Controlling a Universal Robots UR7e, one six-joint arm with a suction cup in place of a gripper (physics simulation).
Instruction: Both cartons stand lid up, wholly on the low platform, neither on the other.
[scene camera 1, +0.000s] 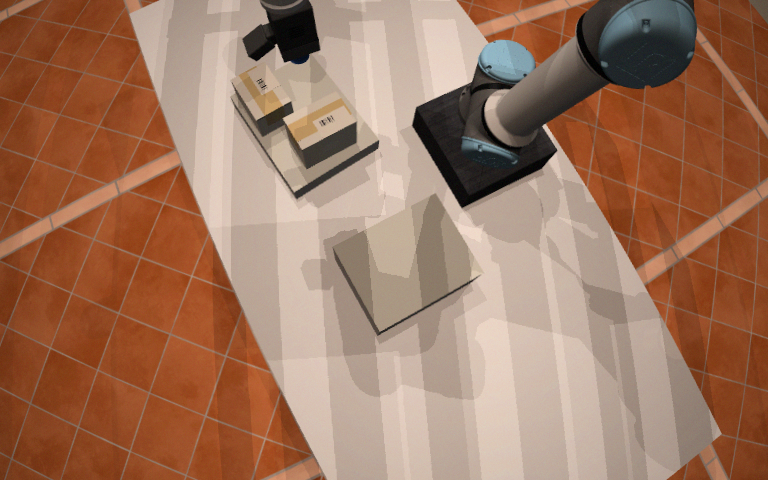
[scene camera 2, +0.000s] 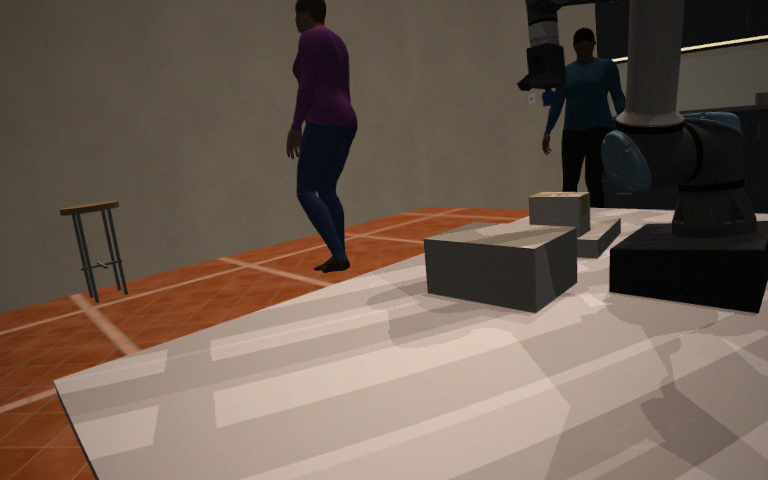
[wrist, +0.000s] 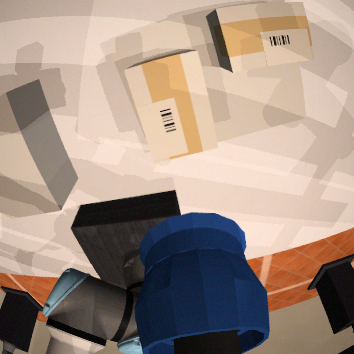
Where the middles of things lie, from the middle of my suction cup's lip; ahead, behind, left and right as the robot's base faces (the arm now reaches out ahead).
My suction cup is now 380 mm above the low platform (scene camera 1: 305, 83) and 80 mm to the left of it.
